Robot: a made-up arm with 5 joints. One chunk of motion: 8 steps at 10 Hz.
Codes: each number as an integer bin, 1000 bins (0 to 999) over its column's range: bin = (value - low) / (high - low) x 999, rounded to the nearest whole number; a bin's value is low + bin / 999 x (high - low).
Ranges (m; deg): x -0.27..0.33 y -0.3..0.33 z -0.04..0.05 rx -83..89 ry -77..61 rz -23..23
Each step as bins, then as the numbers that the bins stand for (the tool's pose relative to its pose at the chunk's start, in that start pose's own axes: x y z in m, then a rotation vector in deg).
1 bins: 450 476 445 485 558 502
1 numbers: 0.0003 0.0002 0.0001 0.50 0.08 0.12
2 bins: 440 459 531 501 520 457
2 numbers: -0.0057 -0.0105 0.0078 3.26 -5.17 -1.96
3 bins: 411 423 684 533 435 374
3 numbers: -0.0232 -0.0332 0.0216 8.77 -16.91 -5.78
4 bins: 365 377 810 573 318 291
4 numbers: -0.0508 -0.0623 0.0330 15.65 -33.07 -9.60
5 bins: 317 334 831 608 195 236
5 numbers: -0.0796 -0.0894 0.0349 21.68 -50.06 -12.13
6 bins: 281 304 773 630 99 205
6 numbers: -0.1012 -0.1083 0.0296 25.47 -63.32 -13.56
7 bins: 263 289 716 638 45 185
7 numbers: -0.1120 -0.1177 0.0245 26.85 -70.78 -14.48
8 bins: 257 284 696 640 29 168
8 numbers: -0.1156 -0.1209 0.0227 27.19 -72.99 -15.26
